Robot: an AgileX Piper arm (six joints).
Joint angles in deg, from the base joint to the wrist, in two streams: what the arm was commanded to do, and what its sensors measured. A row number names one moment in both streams.
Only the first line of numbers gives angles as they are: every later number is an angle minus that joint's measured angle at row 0.
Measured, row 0: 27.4, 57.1, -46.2, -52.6, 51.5, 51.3
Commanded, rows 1 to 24: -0.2, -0.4, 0.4, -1.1, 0.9, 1.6; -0.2, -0.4, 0.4, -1.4, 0.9, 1.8; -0.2, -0.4, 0.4, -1.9, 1.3, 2.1; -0.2, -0.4, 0.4, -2.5, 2.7, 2.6; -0.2, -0.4, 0.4, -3.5, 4.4, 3.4; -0.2, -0.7, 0.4, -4.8, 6.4, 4.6; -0.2, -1.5, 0.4, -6.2, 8.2, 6.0; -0.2, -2.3, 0.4, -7.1, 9.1, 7.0; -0.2, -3.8, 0.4, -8.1, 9.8, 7.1; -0.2, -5.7, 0.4, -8.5, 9.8, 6.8; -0.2, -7.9, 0.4, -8.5, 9.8, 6.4; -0.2, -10.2, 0.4, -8.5, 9.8, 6.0; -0.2, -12.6, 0.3, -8.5, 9.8, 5.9; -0.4, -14.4, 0.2, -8.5, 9.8, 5.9; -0.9, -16.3, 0.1, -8.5, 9.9, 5.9; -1.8, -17.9, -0.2, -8.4, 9.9, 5.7; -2.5, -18.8, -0.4, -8.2, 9.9, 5.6; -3.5, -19.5, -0.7, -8.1, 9.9, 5.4; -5.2, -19.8, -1.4, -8.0, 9.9, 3.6; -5.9, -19.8, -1.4, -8.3, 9.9, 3.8; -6.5, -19.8, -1.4, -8.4, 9.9, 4.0; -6.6, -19.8, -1.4, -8.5, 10.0, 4.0; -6.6, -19.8, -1.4, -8.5, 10.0, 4.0; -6.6, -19.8, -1.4, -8.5, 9.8, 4.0
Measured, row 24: -6.1, -19.5, -1.2, -7.2, 9.3, 4.5
